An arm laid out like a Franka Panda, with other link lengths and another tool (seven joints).
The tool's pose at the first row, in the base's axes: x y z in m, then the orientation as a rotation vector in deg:
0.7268, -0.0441, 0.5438, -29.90, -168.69, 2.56
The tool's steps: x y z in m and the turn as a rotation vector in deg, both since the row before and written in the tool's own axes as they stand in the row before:
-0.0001, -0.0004, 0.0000, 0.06, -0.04, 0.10
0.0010, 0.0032, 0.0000, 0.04, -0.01, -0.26
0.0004, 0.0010, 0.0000, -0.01, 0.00, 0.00
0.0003, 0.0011, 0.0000, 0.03, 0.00, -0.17
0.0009, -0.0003, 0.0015, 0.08, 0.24, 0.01
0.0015, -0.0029, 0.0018, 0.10, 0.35, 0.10
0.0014, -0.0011, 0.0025, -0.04, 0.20, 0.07
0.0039, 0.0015, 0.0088, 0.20, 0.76, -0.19
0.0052, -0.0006, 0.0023, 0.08, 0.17, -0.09
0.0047, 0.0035, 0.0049, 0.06, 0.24, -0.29
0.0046, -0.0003, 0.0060, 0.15, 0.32, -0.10
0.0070, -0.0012, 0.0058, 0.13, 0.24, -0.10
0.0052, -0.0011, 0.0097, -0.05, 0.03, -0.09
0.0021, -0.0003, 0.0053, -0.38, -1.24, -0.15
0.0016, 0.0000, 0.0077, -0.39, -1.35, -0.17
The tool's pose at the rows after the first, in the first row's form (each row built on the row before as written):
0.7268, -0.0445, 0.5438, -30.04, -168.69, 2.67
0.7270, -0.0412, 0.5438, -29.65, -168.76, 2.70
0.7270, -0.0401, 0.5438, -29.65, -168.76, 2.69
0.7271, -0.0390, 0.5438, -29.40, -168.80, 2.71
0.7259, -0.0390, 0.5425, -29.37, -168.55, 2.76
0.7233, -0.0412, 0.5411, -29.46, -168.17, 2.82
0.7212, -0.0418, 0.5389, -29.54, -167.97, 2.72
0.7166, -0.0391, 0.5307, -29.14, -167.24, 2.78
0.7112, -0.0379, 0.5294, -28.98, -167.08, 2.84
0.7071, -0.0330, 0.5252, -28.52, -166.90, 2.82
0.7016, -0.0318, 0.5201, -28.31, -166.59, 2.94
0.6936, -0.0306, 0.5158, -28.12, -166.36, 3.05
0.6865, -0.0300, 0.5073, -27.99, -166.36, 2.96
0.6834, -0.0296, 0.5025, -27.98, -167.67, 2.71
0.6806, -0.0291, 0.4952, -27.95, -169.09, 2.46

